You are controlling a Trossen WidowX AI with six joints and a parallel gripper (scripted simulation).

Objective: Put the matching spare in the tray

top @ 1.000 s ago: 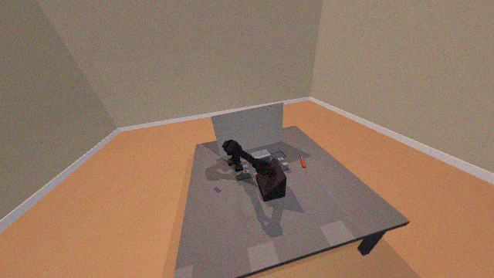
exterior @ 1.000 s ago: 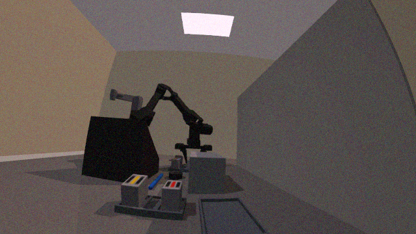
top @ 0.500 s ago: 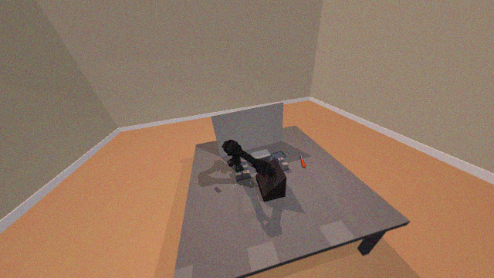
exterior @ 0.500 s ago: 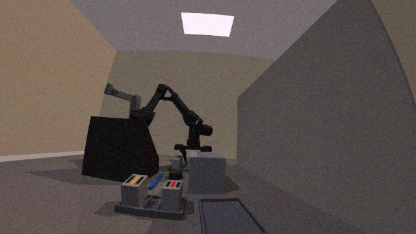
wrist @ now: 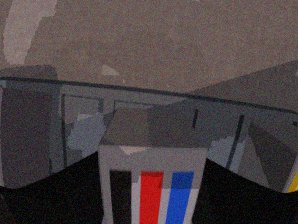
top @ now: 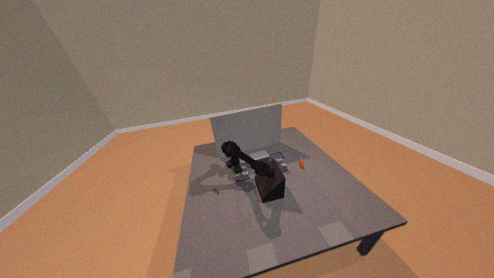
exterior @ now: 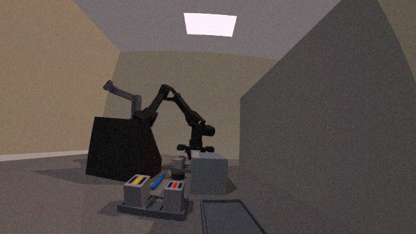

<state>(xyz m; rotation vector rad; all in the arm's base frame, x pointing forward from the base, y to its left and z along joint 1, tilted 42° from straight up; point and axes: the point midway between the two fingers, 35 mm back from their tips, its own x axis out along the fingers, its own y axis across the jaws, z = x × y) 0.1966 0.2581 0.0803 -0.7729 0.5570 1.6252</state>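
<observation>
Right now my gripper tip is 140 mm short of the dark tray, 400 mm to the left of it and 10 mm above it. Also, from my gripper tip: blue marker pen 70 mm behind, 250 mm to the right, 10 mm below; then grey mounted unit 80 mm ahead, 210 mm to the right, 30 mm above; then small dark hex key 160 mm behind, 180 mm to the left, 20 mm below.
</observation>
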